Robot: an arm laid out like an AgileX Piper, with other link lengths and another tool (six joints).
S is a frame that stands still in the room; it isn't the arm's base.
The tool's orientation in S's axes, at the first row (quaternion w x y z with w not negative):
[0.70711, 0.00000, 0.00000, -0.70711]
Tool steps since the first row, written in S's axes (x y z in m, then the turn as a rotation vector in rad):
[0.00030, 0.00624, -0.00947, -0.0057, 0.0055, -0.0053]
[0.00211, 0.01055, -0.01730, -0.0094, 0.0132, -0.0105]
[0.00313, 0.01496, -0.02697, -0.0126, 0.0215, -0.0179]
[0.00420, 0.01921, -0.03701, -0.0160, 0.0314, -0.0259]
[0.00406, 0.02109, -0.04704, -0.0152, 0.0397, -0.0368]
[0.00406, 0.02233, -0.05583, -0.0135, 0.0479, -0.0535]
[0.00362, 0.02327, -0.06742, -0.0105, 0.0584, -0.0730]
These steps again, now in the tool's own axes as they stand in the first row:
[-0.00624, 0.00030, -0.00947, -0.0055, -0.0057, -0.0053]
[-0.01055, 0.00211, -0.01730, -0.0132, -0.0094, -0.0105]
[-0.01496, 0.00313, -0.02697, -0.0215, -0.0126, -0.0179]
[-0.01921, 0.00420, -0.03701, -0.0314, -0.0160, -0.0259]
[-0.02109, 0.00406, -0.04704, -0.0397, -0.0152, -0.0368]
[-0.02233, 0.00406, -0.05583, -0.0479, -0.0135, -0.0535]
[-0.02327, 0.00362, -0.06742, -0.0584, -0.0105, -0.0730]

